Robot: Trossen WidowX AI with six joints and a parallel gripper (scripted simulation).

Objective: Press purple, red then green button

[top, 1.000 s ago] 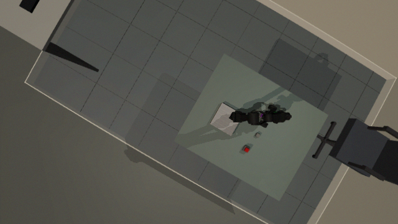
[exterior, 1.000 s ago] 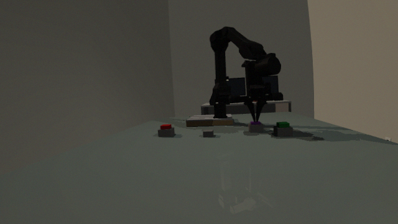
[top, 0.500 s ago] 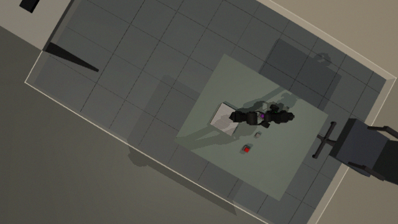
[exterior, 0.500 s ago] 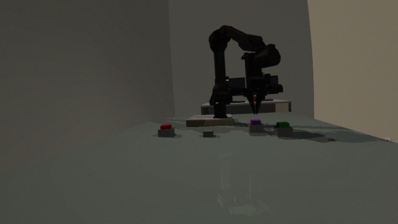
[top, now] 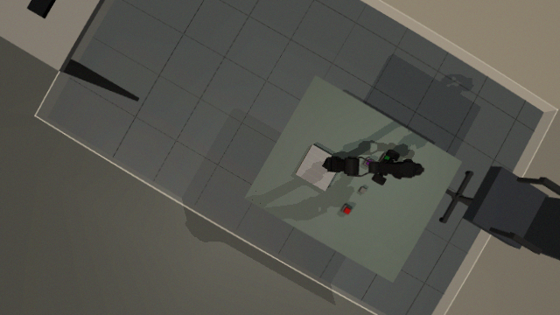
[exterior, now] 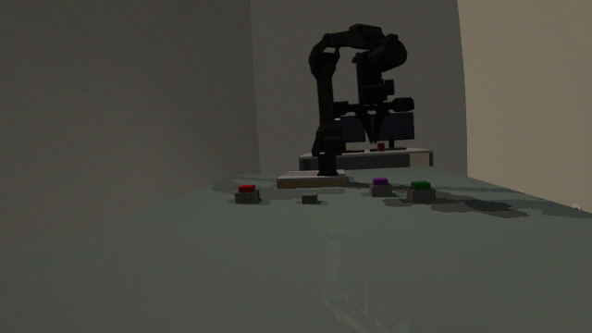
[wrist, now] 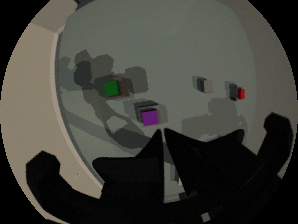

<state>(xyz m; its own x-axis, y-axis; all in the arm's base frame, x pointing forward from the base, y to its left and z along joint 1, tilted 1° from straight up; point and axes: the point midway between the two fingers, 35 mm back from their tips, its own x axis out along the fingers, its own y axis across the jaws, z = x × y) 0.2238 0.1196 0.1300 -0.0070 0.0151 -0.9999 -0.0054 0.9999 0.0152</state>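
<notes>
Now: gripper tip 310 mm to the left of the red button, 90 mm above it and 20 mm short of it. Also, from my gripper tip: purple button (90 mm below, 10 mm to the left, 10 mm behind); green button (90 mm to the left, 90 mm below, 70 mm ahead); small grey block (150 mm to the right, 110 mm below, 50 mm ahead).
</notes>
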